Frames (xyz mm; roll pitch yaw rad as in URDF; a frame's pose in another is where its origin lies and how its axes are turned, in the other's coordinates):
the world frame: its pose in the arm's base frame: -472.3 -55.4 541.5 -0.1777 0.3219 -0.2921
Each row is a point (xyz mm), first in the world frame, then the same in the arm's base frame.
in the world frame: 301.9 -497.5 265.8
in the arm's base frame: -219.6 -593.6 777.6
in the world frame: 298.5 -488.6 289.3
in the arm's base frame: -212.4 -582.3 799.1
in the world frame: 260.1 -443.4 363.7
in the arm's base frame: -211.0 -522.6 873.2
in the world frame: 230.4 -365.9 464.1
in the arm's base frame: -185.1 -432.2 963.3
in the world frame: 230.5 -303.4 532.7
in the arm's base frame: -146.7 -366.8 1016.8
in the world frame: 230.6 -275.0 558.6
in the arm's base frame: -131.0 -337.6 1036.2
